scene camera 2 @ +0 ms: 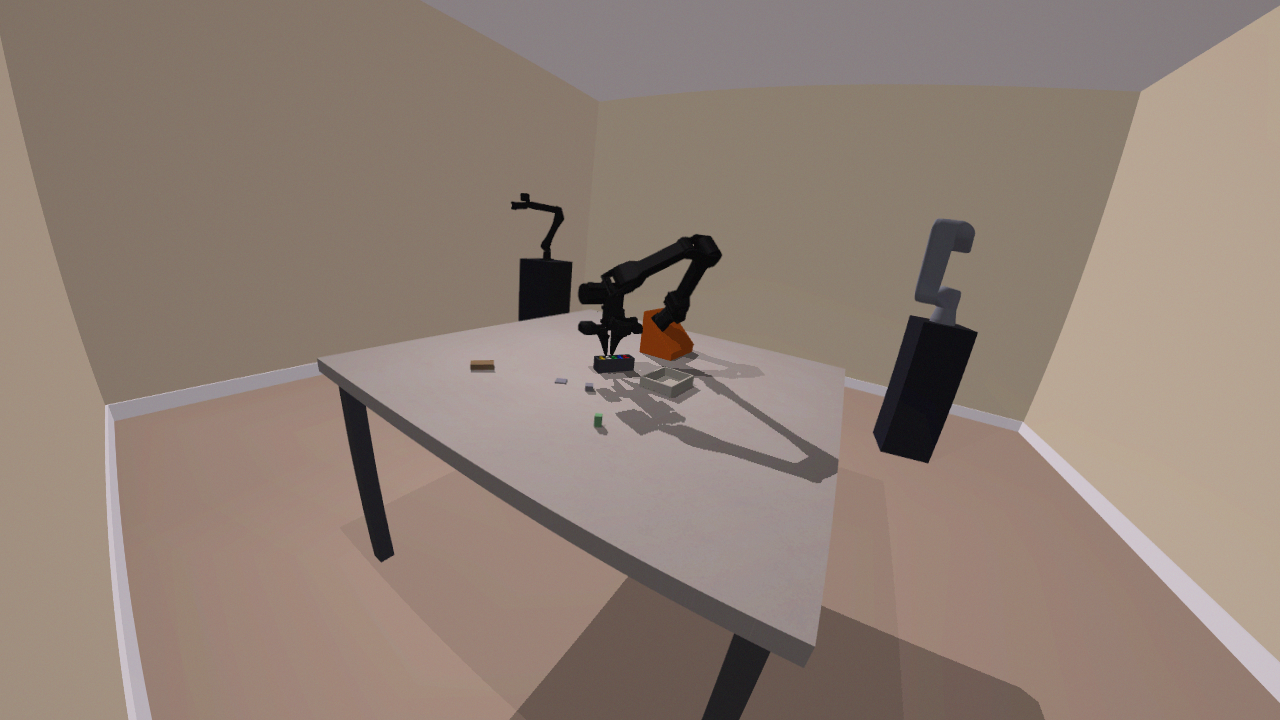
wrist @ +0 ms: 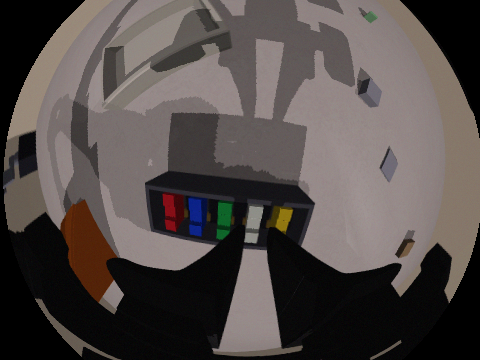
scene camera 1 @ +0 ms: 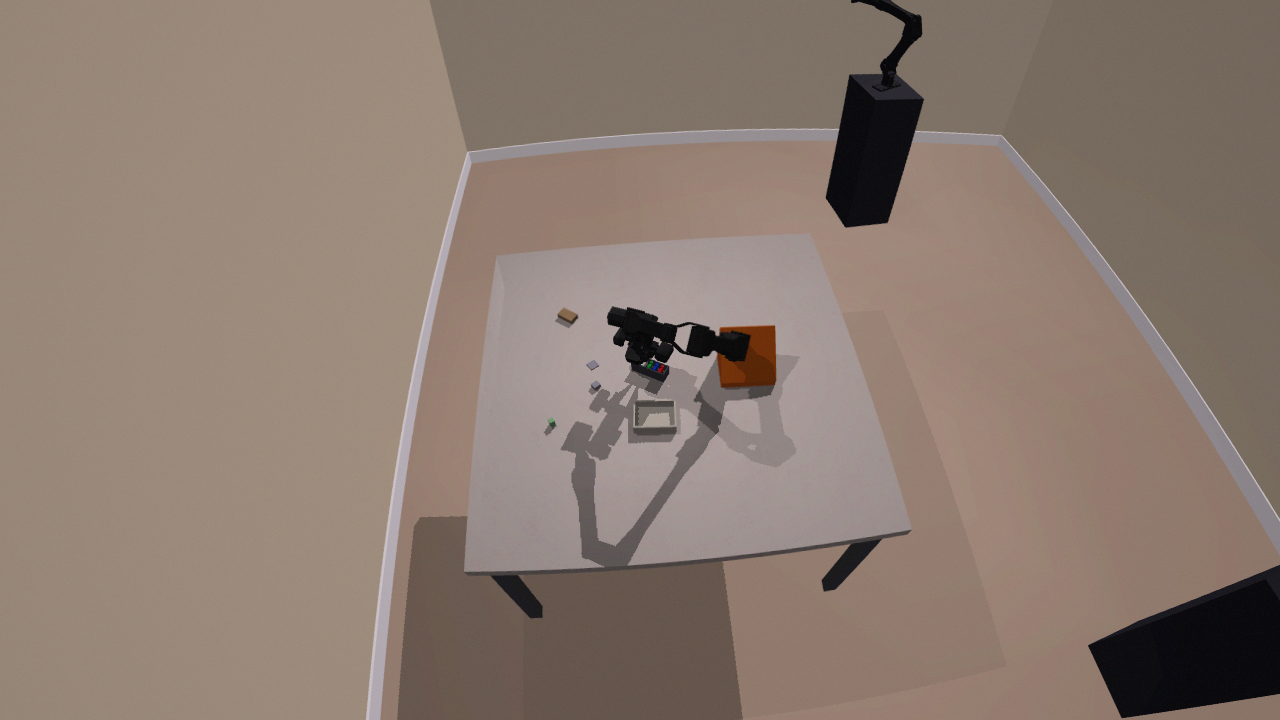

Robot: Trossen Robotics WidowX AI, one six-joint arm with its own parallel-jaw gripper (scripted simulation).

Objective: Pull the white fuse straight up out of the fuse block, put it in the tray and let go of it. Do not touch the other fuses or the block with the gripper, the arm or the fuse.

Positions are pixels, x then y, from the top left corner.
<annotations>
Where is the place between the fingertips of my gripper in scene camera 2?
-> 608, 355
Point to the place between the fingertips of my gripper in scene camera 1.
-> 644, 360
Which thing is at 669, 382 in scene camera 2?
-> A grey tray.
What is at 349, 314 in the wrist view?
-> My gripper.
</annotations>
